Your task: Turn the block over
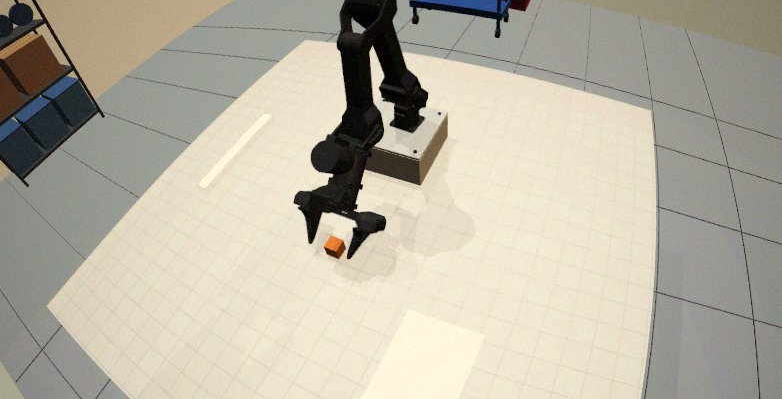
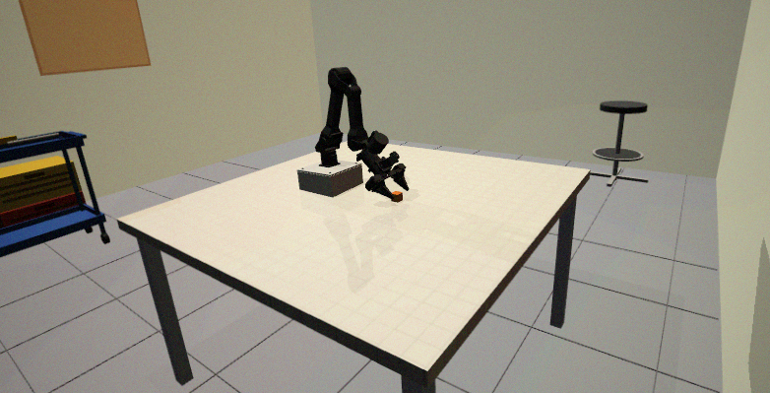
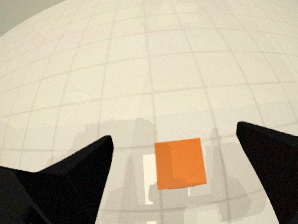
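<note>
Now: gripper tip 3 cm past the orange block and 1 cm above it.
</note>
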